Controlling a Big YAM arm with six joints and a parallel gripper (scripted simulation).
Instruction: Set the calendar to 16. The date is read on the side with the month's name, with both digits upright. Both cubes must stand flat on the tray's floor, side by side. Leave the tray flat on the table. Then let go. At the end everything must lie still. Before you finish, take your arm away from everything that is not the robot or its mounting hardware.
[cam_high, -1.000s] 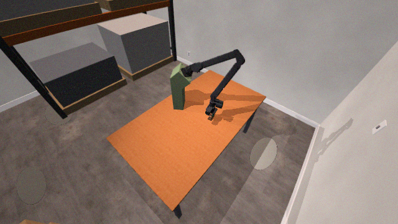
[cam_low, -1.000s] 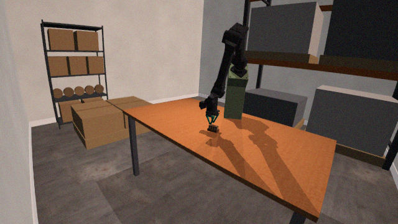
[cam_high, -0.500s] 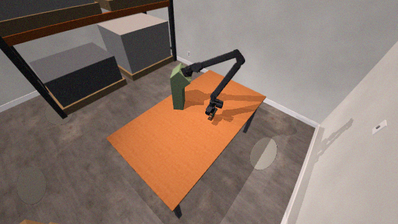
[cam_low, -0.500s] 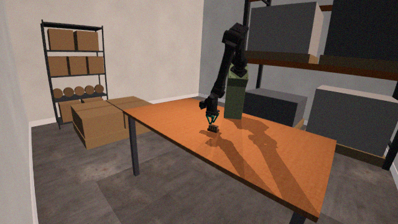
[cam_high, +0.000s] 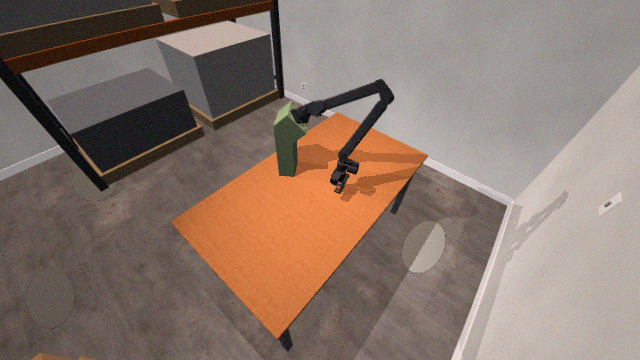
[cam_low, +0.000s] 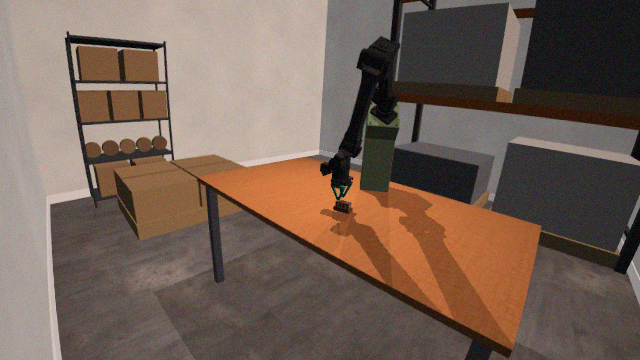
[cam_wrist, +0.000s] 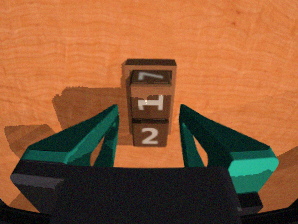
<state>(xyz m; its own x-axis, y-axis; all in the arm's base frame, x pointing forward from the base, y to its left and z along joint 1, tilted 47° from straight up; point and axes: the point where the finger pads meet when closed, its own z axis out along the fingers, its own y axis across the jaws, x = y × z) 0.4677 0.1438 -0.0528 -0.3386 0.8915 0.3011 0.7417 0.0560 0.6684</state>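
My gripper is now 40 mm above the brown calendar cube. Round my hand: dark calendar tray (10 mm behind, 10 mm to the left, 50 mm below).
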